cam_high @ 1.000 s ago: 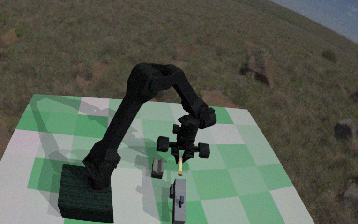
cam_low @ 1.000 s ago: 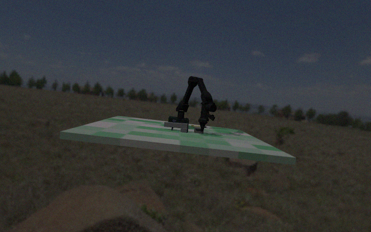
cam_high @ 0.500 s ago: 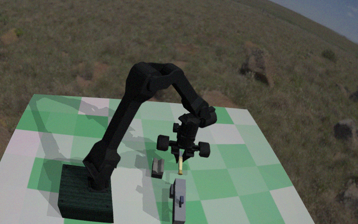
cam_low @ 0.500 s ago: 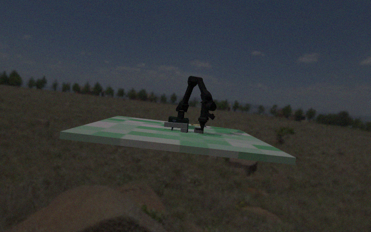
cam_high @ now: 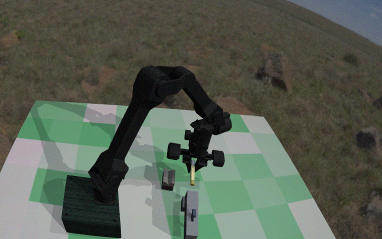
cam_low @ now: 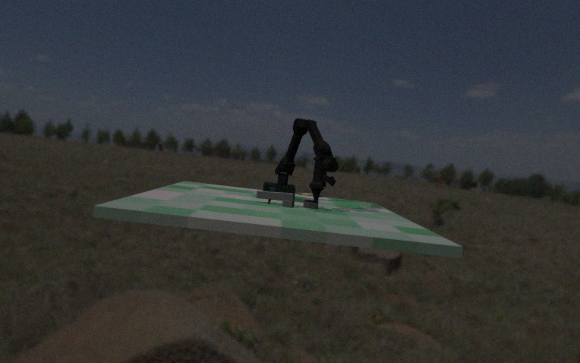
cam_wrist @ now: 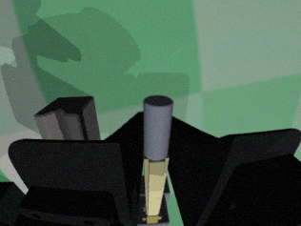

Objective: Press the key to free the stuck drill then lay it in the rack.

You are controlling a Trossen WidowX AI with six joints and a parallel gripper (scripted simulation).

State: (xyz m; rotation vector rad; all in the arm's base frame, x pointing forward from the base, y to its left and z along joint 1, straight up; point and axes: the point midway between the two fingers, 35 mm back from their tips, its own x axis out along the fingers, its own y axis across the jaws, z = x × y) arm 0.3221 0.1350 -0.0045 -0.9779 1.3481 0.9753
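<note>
Right now the rack is 8 cm behind my gripper tip, 2 cm below it and 1 cm to the right of it. From my gripper tip the other things lie so: blue key 21 cm to the right, 7 cm behind, 1 cm above; drill 4 cm to the right, 3 cm above, 1 cm behind; grey housing block 19 cm to the right, 6 cm behind.
</note>
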